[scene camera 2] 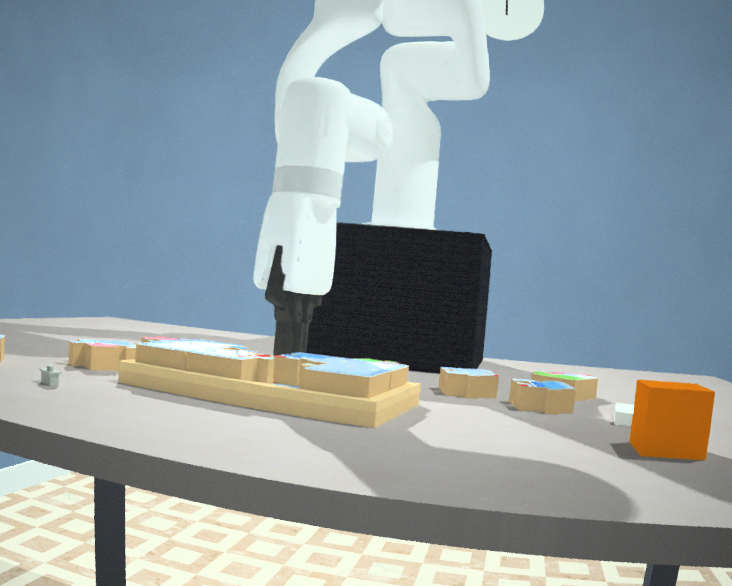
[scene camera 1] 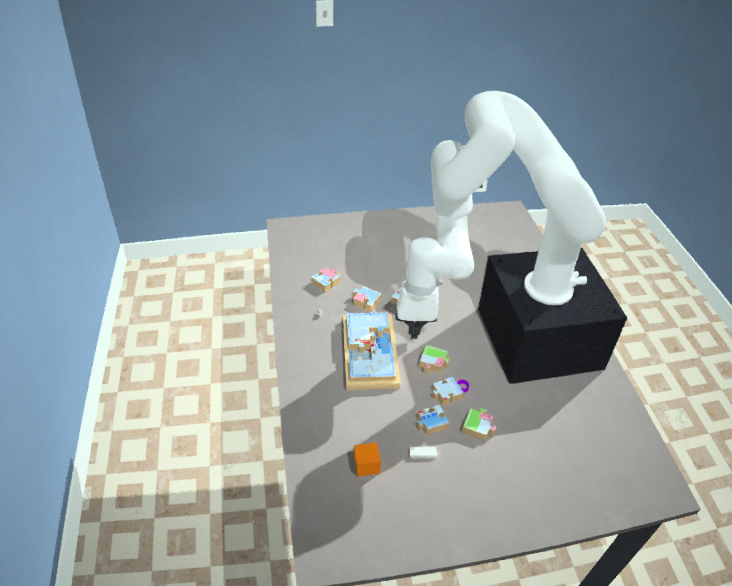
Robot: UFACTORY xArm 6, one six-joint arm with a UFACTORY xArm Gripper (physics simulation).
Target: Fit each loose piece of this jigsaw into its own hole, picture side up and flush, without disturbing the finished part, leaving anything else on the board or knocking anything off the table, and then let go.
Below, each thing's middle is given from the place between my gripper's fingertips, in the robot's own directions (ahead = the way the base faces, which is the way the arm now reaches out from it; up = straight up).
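I can see the wooden jigsaw board (scene camera 2: 371, 412), which is 120 mm ahead of my hand. Measured from my hand again, the board is 30 mm to the left of it and 10 mm below it.
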